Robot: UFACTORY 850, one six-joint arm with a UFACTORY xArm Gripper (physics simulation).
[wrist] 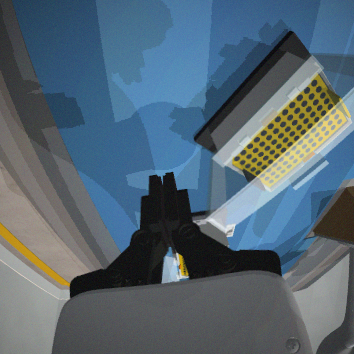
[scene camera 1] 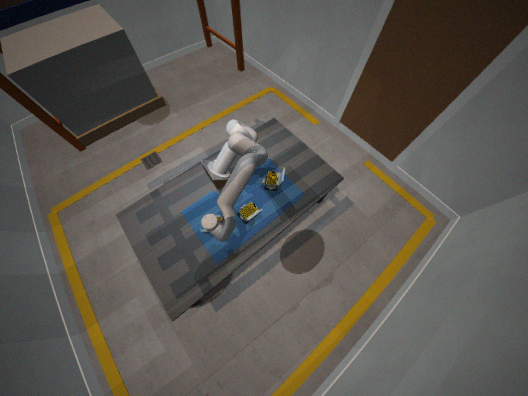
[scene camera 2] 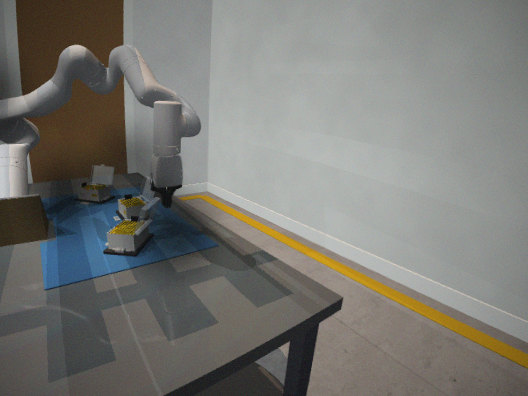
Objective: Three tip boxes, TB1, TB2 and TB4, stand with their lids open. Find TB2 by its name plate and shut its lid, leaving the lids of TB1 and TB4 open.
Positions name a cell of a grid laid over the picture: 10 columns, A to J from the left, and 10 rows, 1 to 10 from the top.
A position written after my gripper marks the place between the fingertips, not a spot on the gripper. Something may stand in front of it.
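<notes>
Visible: a tip box (wrist: I2), a tip box (wrist: F7) and my gripper (scene camera 2: D6). The wrist view also shows my gripper (wrist: E6).
</notes>
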